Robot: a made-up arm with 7 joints.
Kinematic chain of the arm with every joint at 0, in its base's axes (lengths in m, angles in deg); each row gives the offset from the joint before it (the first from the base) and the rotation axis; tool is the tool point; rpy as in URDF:
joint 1: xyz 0 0 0 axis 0.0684 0.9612 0.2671
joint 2: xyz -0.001 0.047 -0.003 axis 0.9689 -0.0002 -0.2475
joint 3: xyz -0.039 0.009 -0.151 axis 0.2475 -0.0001 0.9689
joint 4: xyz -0.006 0 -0.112 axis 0.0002 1 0
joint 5: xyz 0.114 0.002 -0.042 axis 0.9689 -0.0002 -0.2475
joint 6: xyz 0.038 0 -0.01 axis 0.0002 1 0
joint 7: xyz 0.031 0 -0.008 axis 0.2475 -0.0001 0.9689
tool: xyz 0 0 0 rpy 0 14.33 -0.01
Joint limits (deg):
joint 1: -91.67..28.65
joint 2: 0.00..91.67
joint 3: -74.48..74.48
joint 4: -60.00..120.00
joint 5: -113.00..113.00
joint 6: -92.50..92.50
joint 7: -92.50..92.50
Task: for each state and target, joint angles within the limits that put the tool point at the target. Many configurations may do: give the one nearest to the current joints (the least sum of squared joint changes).
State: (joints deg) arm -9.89 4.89 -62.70 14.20 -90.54 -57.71 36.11
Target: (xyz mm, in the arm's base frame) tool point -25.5 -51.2 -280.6
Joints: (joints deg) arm 9.42 15.32 -72.58 -15.61 -85.52 -60.40 36.11
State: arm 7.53 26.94 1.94 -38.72 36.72 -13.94 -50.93
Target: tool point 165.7 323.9 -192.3
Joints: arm -2.31 48.32 17.79 9.57 36.95 -4.93 -50.93
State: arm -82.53 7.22 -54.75 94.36 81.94 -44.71 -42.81
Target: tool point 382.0 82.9 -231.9
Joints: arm -76.84 11.27 -54.58 109.74 83.66 -50.73 -42.81
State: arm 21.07 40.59 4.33 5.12 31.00 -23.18 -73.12
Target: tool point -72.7 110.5 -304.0
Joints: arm 28.65 37.01 -36.42 -5.95 33.06 -31.45 -73.12
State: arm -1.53 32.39 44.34 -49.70 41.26 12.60 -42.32
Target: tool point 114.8 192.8 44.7
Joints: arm -20.79 60.59 43.15 -56.24 41.31 10.88 -42.32
